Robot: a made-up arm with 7 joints. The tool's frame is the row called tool.
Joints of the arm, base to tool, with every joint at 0 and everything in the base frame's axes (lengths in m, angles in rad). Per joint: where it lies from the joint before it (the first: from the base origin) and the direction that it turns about. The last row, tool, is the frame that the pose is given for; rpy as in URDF.
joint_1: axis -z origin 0 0 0.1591
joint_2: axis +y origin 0 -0.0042 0.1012
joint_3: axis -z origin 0 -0.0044 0.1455
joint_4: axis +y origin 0 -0.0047 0.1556
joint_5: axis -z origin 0 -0.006 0.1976
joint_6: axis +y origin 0 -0.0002 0.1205
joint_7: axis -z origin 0 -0.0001 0.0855
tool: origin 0 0 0 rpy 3.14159 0 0
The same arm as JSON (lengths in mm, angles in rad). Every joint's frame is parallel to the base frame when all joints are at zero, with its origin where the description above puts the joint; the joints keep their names.
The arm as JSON. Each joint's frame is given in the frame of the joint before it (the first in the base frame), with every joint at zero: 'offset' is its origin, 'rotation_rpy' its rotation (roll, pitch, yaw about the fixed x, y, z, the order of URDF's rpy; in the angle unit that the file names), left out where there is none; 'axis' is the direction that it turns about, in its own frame. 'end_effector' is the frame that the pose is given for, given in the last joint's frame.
{
  "length_unit": "mm",
  "angle_unit": "rad",
  "chain": [
    {
      "id": "joint_1",
      "offset": [
        0.0,
        0.0,
        159.1
      ],
      "axis": "-z"
    },
    {
      "id": "joint_2",
      "offset": [
        0.0,
        -4.2,
        101.2
      ],
      "axis": "+y"
    },
    {
      "id": "joint_3",
      "offset": [
        0.0,
        -4.4,
        145.5
      ],
      "axis": "-z"
    },
    {
      "id": "joint_4",
      "offset": [
        0.0,
        -4.7,
        155.6
      ],
      "axis": "+y"
    },
    {
      "id": "joint_5",
      "offset": [
        0.0,
        -6.0,
        197.6
      ],
      "axis": "-z"
    },
    {
      "id": "joint_6",
      "offset": [
        0.0,
        -0.2,
        120.5
      ],
      "axis": "+y"
    },
    {
      "id": "joint_7",
      "offset": [
        0.0,
        -0.1,
        85.5
      ],
      "axis": "-z"
    }
  ],
  "end_effector": {
    "offset": [
      0.0,
      0.0,
      0.0
    ],
    "rotation_rpy": [
      3.1416,
      0.0,
      0.0
    ]
  }
}

